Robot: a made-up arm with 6 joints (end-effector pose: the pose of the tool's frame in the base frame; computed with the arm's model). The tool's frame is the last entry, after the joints.
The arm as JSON. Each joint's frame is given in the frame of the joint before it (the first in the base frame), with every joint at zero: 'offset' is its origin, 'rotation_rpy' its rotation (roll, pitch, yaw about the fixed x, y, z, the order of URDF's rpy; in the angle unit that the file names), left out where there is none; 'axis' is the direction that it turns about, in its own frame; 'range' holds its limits. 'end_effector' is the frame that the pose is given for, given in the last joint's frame.
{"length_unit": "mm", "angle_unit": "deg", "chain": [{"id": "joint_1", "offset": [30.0, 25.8, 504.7], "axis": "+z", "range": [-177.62, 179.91]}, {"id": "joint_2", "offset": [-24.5, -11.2, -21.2], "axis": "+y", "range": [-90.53, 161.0]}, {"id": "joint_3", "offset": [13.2, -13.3, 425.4], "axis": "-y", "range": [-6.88, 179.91]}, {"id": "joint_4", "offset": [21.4, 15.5, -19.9], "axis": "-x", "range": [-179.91, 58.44]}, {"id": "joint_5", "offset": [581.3, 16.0, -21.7], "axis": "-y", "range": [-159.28, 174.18]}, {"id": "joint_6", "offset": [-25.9, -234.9, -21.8], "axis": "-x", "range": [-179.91, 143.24]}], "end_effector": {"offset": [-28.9, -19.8, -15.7], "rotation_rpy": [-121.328, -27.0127, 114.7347]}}
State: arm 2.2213 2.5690 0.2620 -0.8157 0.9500 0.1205
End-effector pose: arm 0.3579 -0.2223 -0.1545 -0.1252 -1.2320 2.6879
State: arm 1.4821 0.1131 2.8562 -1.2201 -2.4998 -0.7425
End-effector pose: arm 0.1207 -0.4351 1.3406 -1.1383 1.9754 -1.6280
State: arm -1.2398 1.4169 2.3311 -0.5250 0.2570 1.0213
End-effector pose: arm 0.1320 -0.8704 0.8618 -2.9964 -0.6515 0.3808
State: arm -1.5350 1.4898 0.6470 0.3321 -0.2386 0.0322
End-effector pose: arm -0.1919 -0.7549 0.1117 -0.8635 -0.3412 -0.0984
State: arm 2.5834 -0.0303 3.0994 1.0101 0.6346 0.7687
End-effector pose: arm 0.6403 -0.1220 0.7662 -1.0573 -1.3752 -1.3404
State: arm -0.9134 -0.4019 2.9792 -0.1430 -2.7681 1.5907
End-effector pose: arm -0.6653 0.5324 0.7771 -2.3014 0.2406 1.6089
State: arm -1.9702 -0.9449 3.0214 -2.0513 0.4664 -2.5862
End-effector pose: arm 0.4913 0.7673 0.4408 0.8357 -0.7834 0.4871
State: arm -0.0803 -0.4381 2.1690 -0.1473 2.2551 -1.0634
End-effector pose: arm -0.7140 -0.1314 1.2912 -0.4580 -0.5272 -0.0655
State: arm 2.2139 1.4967 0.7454 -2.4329 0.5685 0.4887
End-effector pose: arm -0.5893 0.4789 0.0225 0.3221 -0.8597 0.9282
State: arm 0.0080 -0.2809 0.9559 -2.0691 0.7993 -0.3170
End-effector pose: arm 0.2649 0.2098 1.3989 -1.2714 1.9271 2.1003
